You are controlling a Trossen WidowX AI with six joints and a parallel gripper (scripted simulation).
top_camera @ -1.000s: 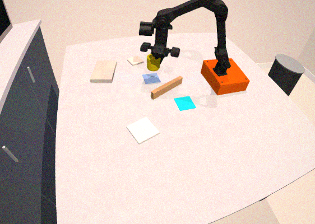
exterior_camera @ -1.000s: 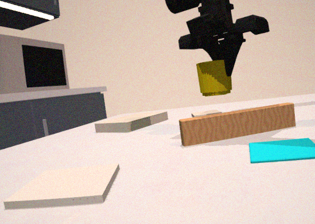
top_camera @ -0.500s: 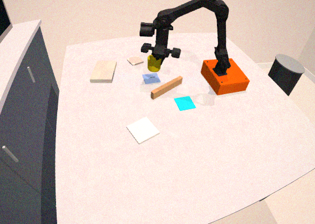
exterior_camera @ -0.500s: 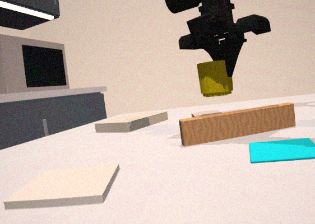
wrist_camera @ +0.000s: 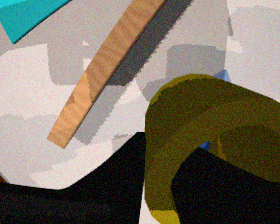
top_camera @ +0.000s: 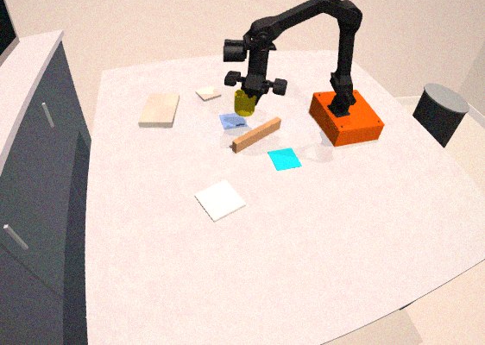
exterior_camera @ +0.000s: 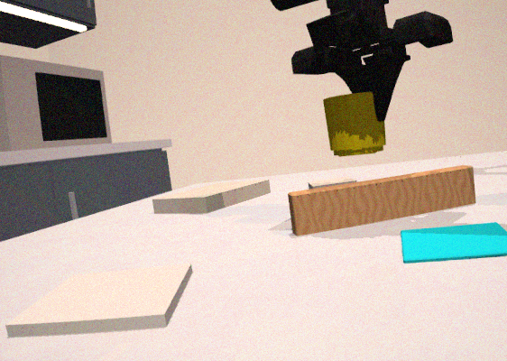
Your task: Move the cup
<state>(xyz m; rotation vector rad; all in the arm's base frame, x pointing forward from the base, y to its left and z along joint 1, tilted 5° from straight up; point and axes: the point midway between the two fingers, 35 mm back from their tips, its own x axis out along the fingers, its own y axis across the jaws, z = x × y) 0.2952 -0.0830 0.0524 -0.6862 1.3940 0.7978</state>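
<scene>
Right now the wooden bar is 50 mm to the left of my gripper tip and 90 mm below it. From my gripper tip the other things lie so: light blue pad (40 mm ahead, 60 mm to the right, 110 mm below); yellow cup (20 mm ahead, 20 mm to the right); white tile (200 mm ahead, 250 mm to the left, 100 mm below).
</scene>
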